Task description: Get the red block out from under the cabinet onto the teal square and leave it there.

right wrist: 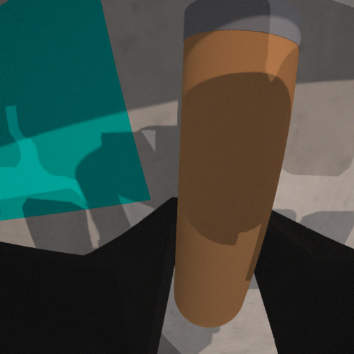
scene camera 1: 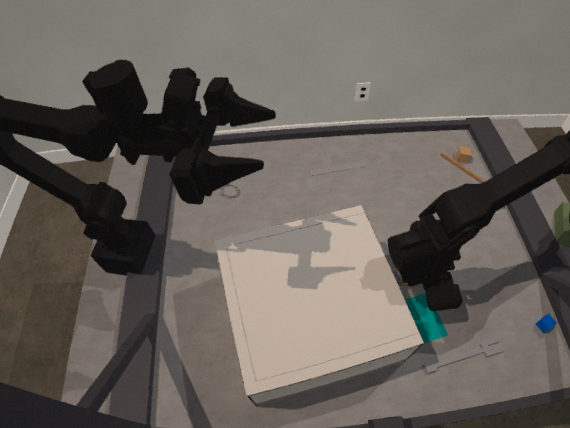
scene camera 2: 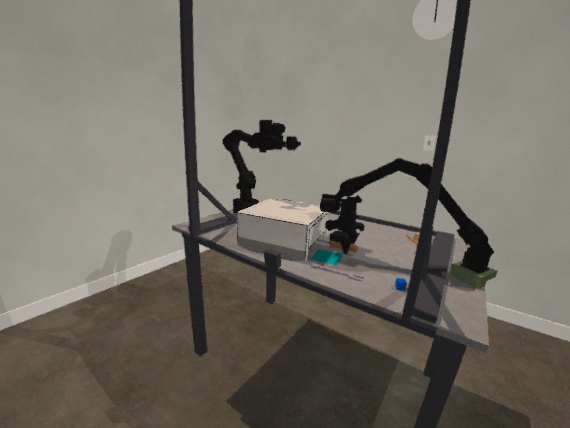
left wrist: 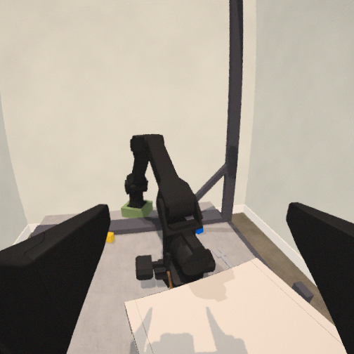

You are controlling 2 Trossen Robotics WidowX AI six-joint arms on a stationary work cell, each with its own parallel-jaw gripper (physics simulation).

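Seen in the pictures: left gripper, between the fingertips: (scene camera 1: 269, 138) (scene camera 2: 293, 143); right gripper, between the fingertips: (scene camera 1: 426, 280) (scene camera 2: 347, 252); left arm's base, origin of its link: (scene camera 1: 118, 238) (scene camera 2: 245, 199); right arm's base, origin of its link: (scene camera 2: 474, 267).
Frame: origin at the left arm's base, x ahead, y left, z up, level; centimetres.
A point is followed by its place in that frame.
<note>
The cream cabinet (scene camera 1: 325, 320) {x 44.7, y -13.8, z 5.7 cm} (scene camera 2: 272, 230) {x 48.4, y -21.3, z 1.2 cm} (left wrist: 270, 310) stands on the table. The red block does not show in any view. The teal square (scene camera 1: 432, 327) {x 66.7, y -8.6, z -7.8 cm} (scene camera 2: 326, 257) {x 63.7, y -8.0, z -7.8 cm} (right wrist: 65, 65) lies flat at the cabinet's right side in scene camera 1. My right gripper (scene camera 2: 346, 247) {x 66.0, y 1.8, z -7.8 cm} (right wrist: 210, 207) is shut on the orange handle (scene camera 2: 355, 247) {x 69.5, y 1.6, z -4.4 cm} (left wrist: 170, 279) (right wrist: 230, 150) of a tool with a grey collar, low over the table beside the square. The tool's far end is hidden. My left gripper (scene camera 1: 269, 139) {x 35.2, y -0.1, z 31.6 cm} (scene camera 2: 299, 143) {x 35.2, y -0.1, z 31.6 cm} is open and empty, high above the table and cabinet.
A blue cube (scene camera 1: 546, 323) {x 90.5, y -7.2, z -5.3 cm} (scene camera 2: 400, 284) {x 91.7, y -8.0, z -5.9 cm} (left wrist: 199, 230) and a flat grey tool (scene camera 1: 457, 361) {x 71.3, y -15.2, z -7.2 cm} lie beyond the square. An orange cube (scene camera 1: 464, 154) {x 78.6, y 38.1, z -5.0 cm}, an orange stick (scene camera 1: 461, 167) {x 78.1, y 35.4, z -7.3 cm}, a thin grey strip (scene camera 1: 338, 170) {x 45.3, y 30.7, z -7.8 cm}, a grey ring (scene camera 1: 231, 191) {x 19.4, y 20.8, z -7.6 cm} and a yellow cube (left wrist: 110, 237) are on the table.
</note>
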